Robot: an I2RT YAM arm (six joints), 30 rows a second.
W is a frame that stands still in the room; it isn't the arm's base.
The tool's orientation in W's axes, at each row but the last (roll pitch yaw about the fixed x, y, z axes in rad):
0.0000, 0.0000, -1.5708
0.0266, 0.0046, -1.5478
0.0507, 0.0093, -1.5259
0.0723, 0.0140, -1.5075
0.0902, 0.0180, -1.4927
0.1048, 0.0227, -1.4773
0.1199, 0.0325, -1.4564
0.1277, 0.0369, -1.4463
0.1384, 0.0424, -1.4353
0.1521, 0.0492, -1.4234
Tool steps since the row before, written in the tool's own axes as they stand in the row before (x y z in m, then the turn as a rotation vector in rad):
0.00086, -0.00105, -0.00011, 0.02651, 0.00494, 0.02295
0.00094, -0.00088, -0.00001, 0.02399, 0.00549, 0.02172
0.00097, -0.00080, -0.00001, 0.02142, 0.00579, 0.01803
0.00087, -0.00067, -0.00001, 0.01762, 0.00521, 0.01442
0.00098, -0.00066, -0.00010, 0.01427, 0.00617, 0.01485
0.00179, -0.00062, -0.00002, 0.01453, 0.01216, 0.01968
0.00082, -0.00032, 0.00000, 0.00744, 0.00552, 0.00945
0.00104, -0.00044, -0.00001, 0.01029, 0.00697, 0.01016
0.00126, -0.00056, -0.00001, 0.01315, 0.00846, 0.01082
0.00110, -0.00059, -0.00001, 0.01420, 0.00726, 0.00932
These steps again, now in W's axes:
-0.00105, -0.00086, -0.00011, 0.00494, -0.02651, 0.02295
-0.00086, -0.00096, -0.00004, 0.00546, -0.02397, 0.02175
-0.00075, -0.00100, -0.00006, 0.00583, -0.02135, 0.01810
-0.00061, -0.00091, -0.00007, 0.00527, -0.01753, 0.01451
-0.00057, -0.00102, -0.00018, 0.00593, -0.01412, 0.01509
-0.00044, -0.00184, -0.00013, 0.01139, -0.01400, 0.02051
-0.00022, -0.00085, -0.00006, 0.00521, -0.00722, 0.00980
-0.00030, -0.00108, -0.00010, 0.00690, -0.00991, 0.01058
-0.00038, -0.00132, -0.00014, 0.00867, -0.01259, 0.01132
-0.00041, -0.00117, -0.00015, 0.00786, -0.01368, 0.00960

